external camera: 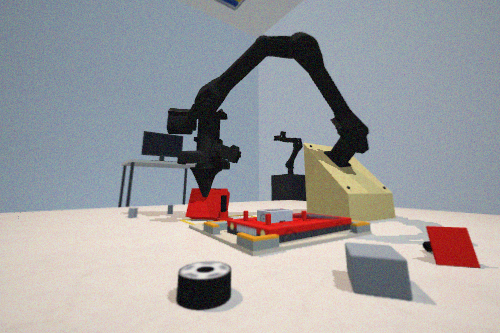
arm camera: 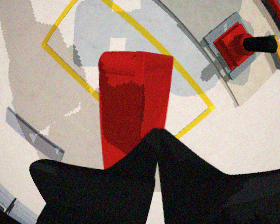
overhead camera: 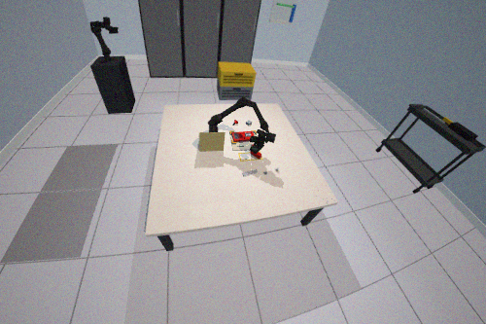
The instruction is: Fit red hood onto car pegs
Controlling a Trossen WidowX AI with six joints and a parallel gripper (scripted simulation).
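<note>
Now: the red hood 20 mm below my gripper tip and 10 mm behind it. Also, from my gripper tip: jig (210 mm to the left, 40 mm below, 40 mm behind); then grey engine block (240 mm to the left, 30 mm below, 10 mm behind); then black wheel (350 mm to the left, 180 mm ahead, 50 mm below).
</note>
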